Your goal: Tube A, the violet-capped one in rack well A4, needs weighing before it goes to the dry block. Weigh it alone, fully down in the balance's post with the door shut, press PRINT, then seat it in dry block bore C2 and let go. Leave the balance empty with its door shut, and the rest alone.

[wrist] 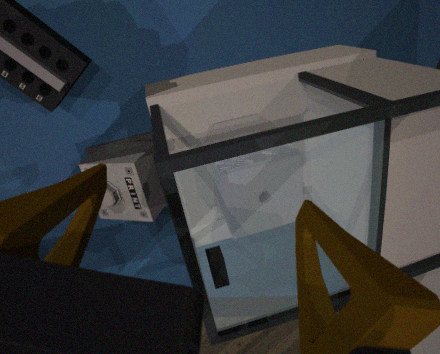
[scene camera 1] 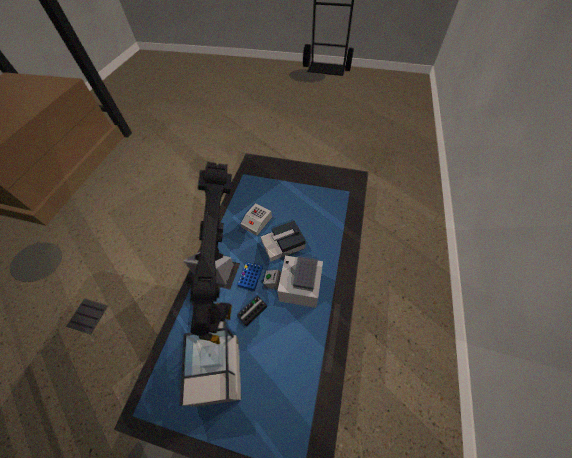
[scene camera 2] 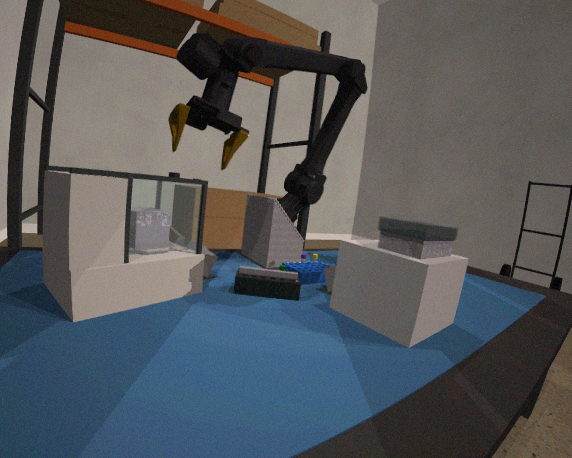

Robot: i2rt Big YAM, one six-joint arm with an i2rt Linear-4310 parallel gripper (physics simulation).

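Where they show: gripper, fingertip midpoint: [wrist: 205,192] [scene camera 1: 223,331] [scene camera 2: 199,160]; arm's base at its link origin: [scene camera 2: 277,218].
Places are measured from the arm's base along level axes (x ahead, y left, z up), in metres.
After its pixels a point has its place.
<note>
The violet-capped tube [scene camera 1: 243,273] @(x 0.168, y 0.008, z -0.070 m) [scene camera 2: 304,256] @(x 0.173, y 0.008, z -0.073 m) stands in the blue rack [scene camera 1: 250,282] @(x 0.212, y -0.014, z -0.095 m) [scene camera 2: 306,274] @(x 0.241, y -0.023, z -0.100 m). My gripper [scene camera 1: 221,326] @(x 0.265, y -0.297, z 0.123 m) [scene camera 2: 198,159] @(x 0.265, y -0.297, z 0.123 m) [wrist: 205,192] @(x 0.265, y -0.297, z 0.123 m) is wide open and empty, above the balance [scene camera 1: 212,390] @(x 0.308, y -0.484, z 0.080 m) [scene camera 2: 135,280] @(x 0.332, y -0.395, z -0.077 m) [wrist: 420,200] @(x 0.272, y -0.486, z 0.080 m), towards its PRINT box side. A glass pane with a black handle [wrist: 217,267] @(x 0.202, y -0.329, z 0.098 m) lies over the chamber and looks shut. Inside is a pale post block [scene camera 2: 150,230] with a dark spot [wrist: 265,196]; no tube shows in it. The PRINT box [wrist: 125,192] @(x 0.166, y -0.272, z -0.051 m) stands beside the balance, near one fingertip in the wrist view. The dry block's bore labels are not readable.
A yellow cap [scene camera 1: 245,266] @(x 0.161, y 0.046, z -0.069 m) [scene camera 2: 315,256] @(x 0.169, y 0.044, z -0.074 m) shows in the rack. A black holed block [scene camera 1: 246,316] @(x 0.266, y -0.174, z -0.088 m) [scene camera 2: 265,289] @(x 0.303, y -0.153, z -0.108 m) [wrist: 75,72] @(x 0.266, y -0.201, z -0.088 m) holds a green-capped tube. A white machine [scene camera 1: 300,298] @(x 0.476, y -0.028, z -0.034 m) [scene camera 2: 375,290] @(x 0.469, y -0.030, z -0.056 m) carries a grey block. Two smaller devices [scene camera 1: 256,225] @(x 0.110, y 0.296, z -0.076 m) [scene camera 1: 272,248] @(x 0.247, y 0.192, z -0.079 m) stand farther back.
</note>
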